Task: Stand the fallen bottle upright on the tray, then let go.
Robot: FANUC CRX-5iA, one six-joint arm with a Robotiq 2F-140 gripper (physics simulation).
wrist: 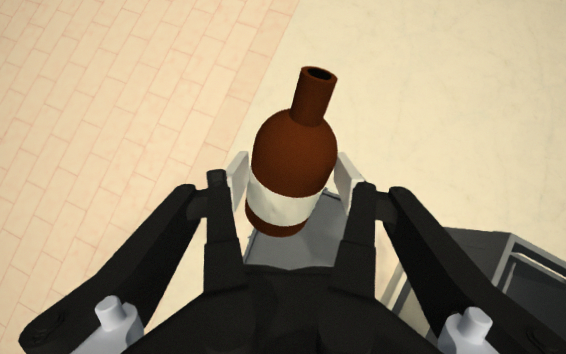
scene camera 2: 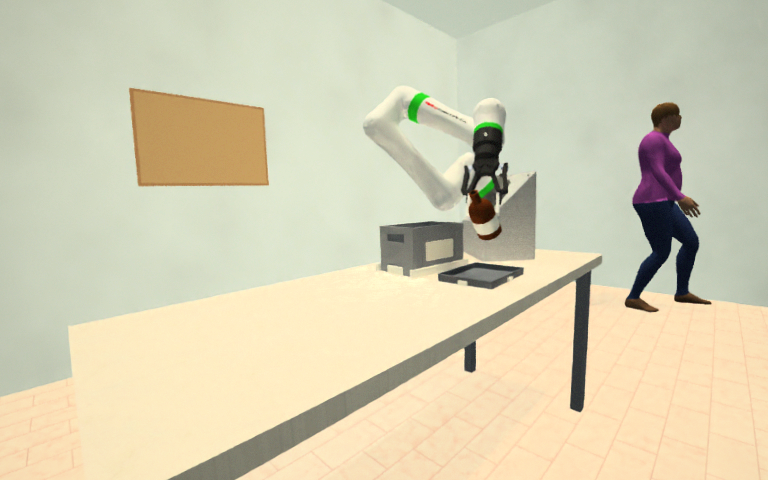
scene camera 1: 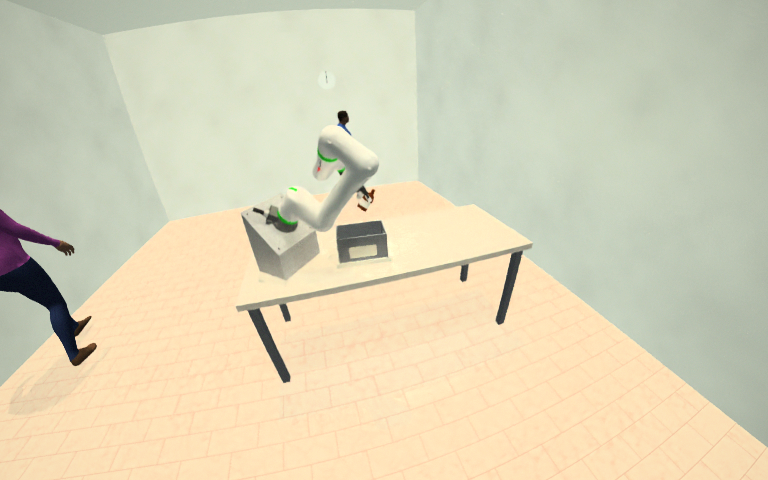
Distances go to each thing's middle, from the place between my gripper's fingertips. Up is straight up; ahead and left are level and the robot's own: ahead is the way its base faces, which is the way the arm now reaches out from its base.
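Labels:
There's a brown bottle [scene camera 2: 481, 211] here, and my hand is 10 mm above it.

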